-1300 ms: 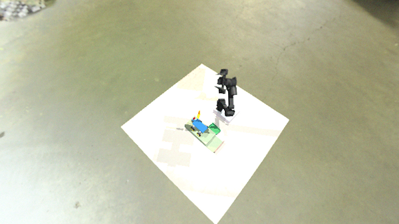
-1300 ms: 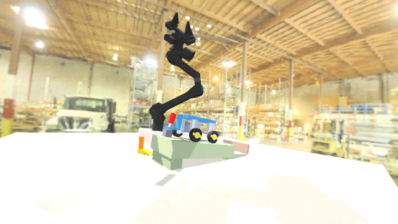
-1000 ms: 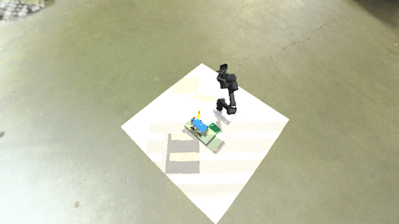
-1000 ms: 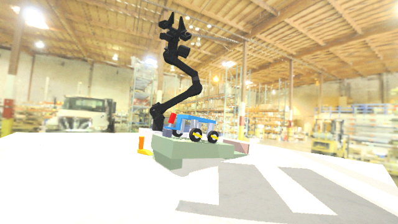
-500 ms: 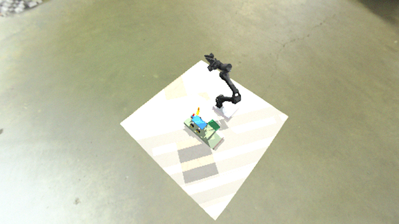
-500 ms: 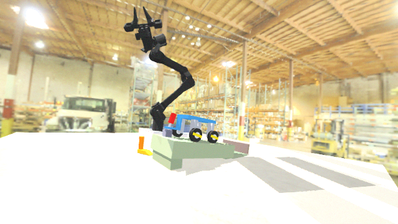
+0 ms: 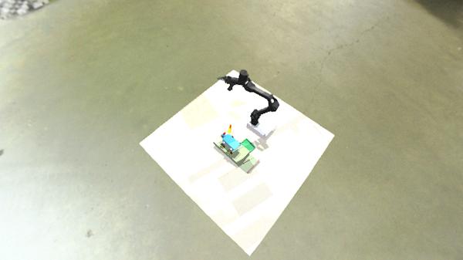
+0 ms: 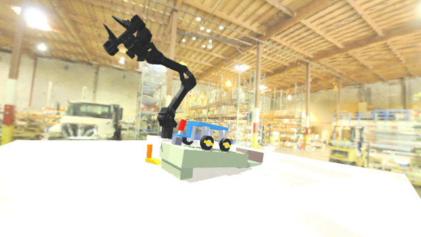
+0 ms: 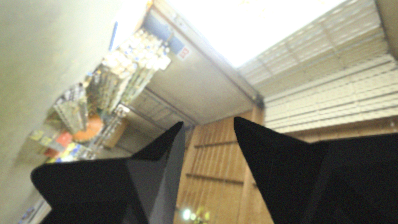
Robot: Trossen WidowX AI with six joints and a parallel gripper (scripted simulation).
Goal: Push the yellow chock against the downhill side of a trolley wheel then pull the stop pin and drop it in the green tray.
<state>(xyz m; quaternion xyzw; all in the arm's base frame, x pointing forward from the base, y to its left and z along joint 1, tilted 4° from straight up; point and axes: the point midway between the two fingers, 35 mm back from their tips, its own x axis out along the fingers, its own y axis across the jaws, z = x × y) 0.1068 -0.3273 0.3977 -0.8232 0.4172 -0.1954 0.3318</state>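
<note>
Now: the yellow chock 7 cm ahead of my gripper tip, 18 cm to the left of it and 47 cm below it. Round my gripper tip: blue trolley 21 cm ahead, 31 cm to the left, 38 cm below; red-headed stop pin 19 cm ahead, 22 cm to the left, 37 cm below; pale green ramp 21 cm ahead, 32 cm to the left, 45 cm below.
</note>
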